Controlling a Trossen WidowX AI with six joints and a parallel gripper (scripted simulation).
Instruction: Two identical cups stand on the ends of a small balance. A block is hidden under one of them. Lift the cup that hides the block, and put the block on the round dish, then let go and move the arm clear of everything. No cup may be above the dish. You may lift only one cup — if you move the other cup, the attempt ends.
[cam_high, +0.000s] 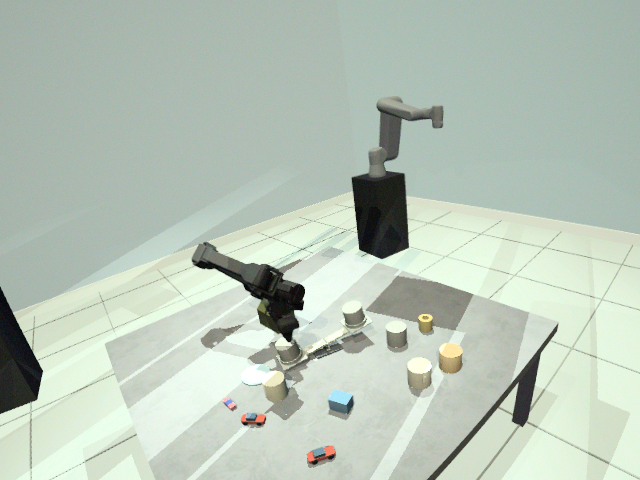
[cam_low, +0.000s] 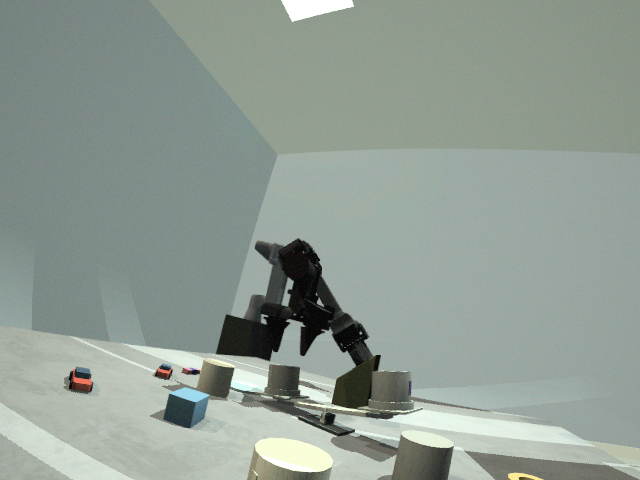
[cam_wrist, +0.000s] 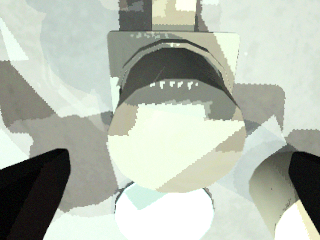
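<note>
The grey block lies 80 mm below my gripper tip. Also, from my gripper tip: blue cube: 270 mm ahead, 100 mm below, 20 mm to the left; small balance: 130 mm to the left, 80 mm below, 20 mm ahead; round dish: 130 mm to the right, 120 mm below, 20 mm behind.
</note>
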